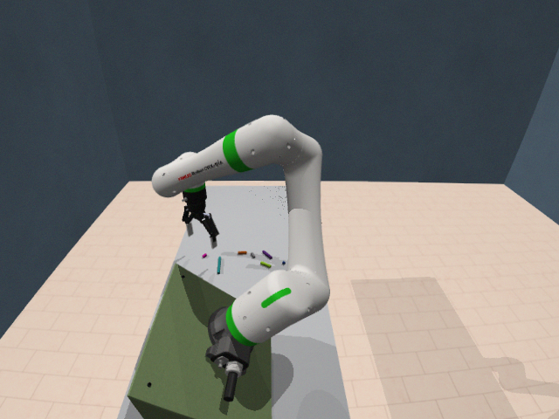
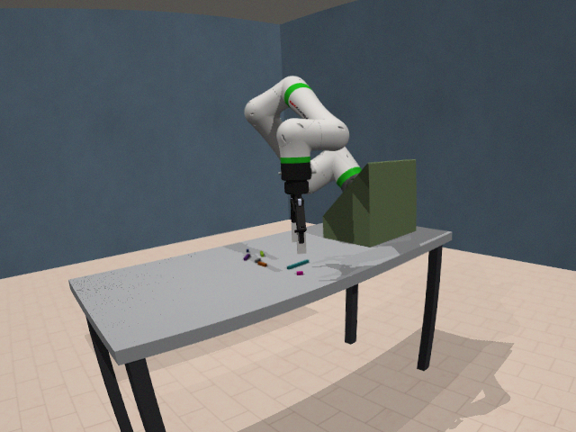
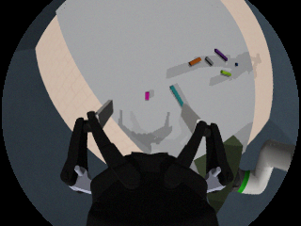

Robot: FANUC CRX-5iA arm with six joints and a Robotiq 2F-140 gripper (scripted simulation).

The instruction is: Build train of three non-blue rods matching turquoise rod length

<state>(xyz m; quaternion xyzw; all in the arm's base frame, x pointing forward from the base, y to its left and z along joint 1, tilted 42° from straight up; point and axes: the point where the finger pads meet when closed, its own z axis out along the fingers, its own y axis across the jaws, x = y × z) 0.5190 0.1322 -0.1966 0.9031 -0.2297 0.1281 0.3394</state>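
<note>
The magenta rod is 100 mm below my hand. The rest, counted from my hand: orange rod: 170 mm to the right, 100 mm below, 40 mm ahead; grey rod: 220 mm to the right, 100 mm below, 20 mm ahead; turquoise rod: 100 mm below, 80 mm to the right, 50 mm behind.
</note>
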